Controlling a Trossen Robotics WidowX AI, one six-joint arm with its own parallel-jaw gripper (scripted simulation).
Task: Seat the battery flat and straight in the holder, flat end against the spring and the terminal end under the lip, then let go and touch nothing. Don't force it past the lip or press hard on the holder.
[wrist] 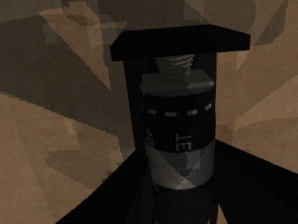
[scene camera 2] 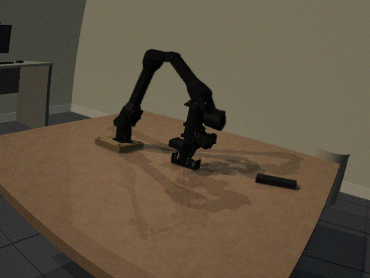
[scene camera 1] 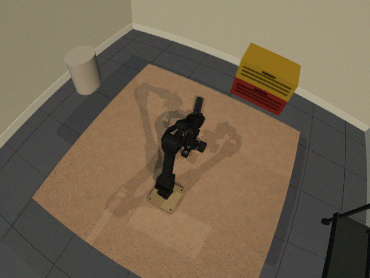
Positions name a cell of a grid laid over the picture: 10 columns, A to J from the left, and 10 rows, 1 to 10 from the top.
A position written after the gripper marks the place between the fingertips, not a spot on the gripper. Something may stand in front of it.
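Visible: the gripper (scene camera 2: F6), also in the wrist view (wrist: F7).
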